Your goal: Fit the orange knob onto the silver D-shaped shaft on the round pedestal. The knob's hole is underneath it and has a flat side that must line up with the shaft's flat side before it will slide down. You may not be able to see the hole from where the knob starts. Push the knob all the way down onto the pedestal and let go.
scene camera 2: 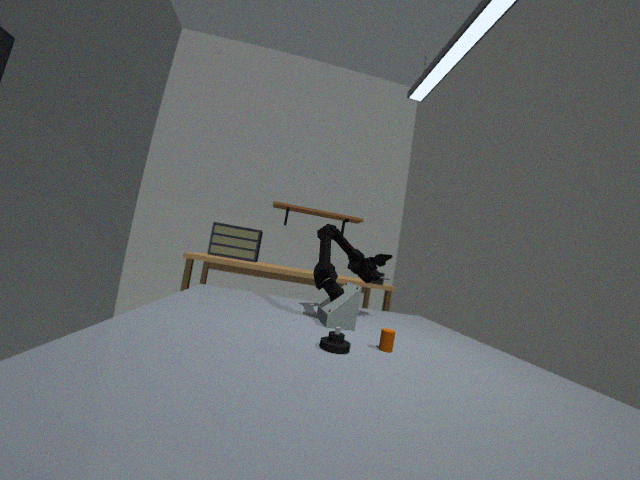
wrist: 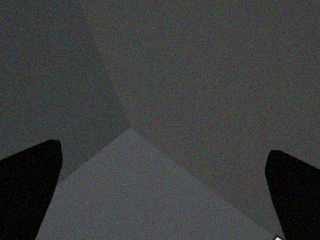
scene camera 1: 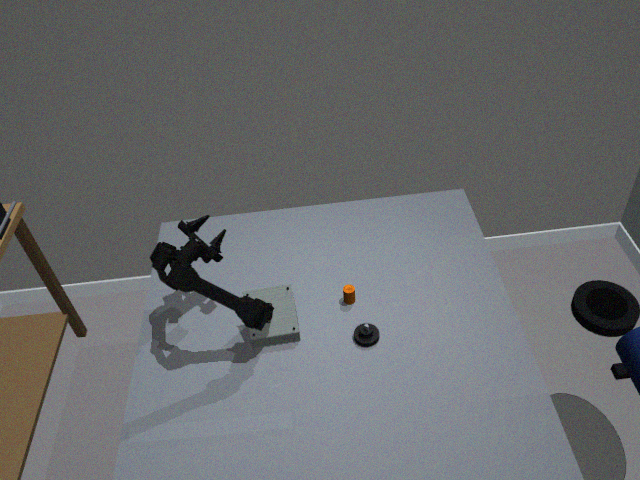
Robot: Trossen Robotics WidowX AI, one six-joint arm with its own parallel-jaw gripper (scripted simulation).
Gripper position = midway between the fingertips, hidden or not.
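My gripper (scene camera 1: 217, 222) holds nothing, and it is open. Looking from the wrist, I can see the gripper (wrist: 166, 158) there too.
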